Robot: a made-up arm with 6 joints.
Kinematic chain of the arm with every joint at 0, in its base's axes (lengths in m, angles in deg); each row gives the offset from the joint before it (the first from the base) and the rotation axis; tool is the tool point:
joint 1: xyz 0 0 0.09 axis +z
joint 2: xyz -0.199 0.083 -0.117 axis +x
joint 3: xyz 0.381 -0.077 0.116 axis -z
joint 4: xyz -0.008 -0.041 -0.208 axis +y
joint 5: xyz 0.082 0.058 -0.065 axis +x
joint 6: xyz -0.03 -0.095 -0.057 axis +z
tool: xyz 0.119 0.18 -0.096
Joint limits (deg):
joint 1: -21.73..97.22
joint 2: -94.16..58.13
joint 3: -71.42..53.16
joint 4: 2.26..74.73
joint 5: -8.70..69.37
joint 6: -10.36..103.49
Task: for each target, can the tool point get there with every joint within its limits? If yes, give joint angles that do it. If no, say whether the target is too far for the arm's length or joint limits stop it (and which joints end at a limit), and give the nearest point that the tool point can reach.
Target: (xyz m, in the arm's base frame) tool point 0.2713 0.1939 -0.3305
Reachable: yes | joints -3.72 10.93 8.30 25.90 18.67 4.44
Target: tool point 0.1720 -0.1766 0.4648
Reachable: no: joint limits stop it (at a limit: joint 2, joint 3, joint 5, joint 6) | nearest point 0.1141 -0.1171 0.3032 | short by 0.182 m
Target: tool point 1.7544 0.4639 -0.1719
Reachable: no: too far | nearest point 0.4894 0.1487 -0.1681 | short by 1.304 m
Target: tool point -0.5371 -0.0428 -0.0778
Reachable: no: joint limits stop it (at a limit: joint 1, joint 2, joint 4) | nearest point -0.4189 0.0349 -0.1269 | short by 0.150 m
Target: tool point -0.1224 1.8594 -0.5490
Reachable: no: too far | nearest point -0.0332 0.5040 -0.2241 | short by 1.397 m
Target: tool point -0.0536 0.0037 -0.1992
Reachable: yes | joints 65.77 -34.94 6.75 66.40 -0.24 53.36
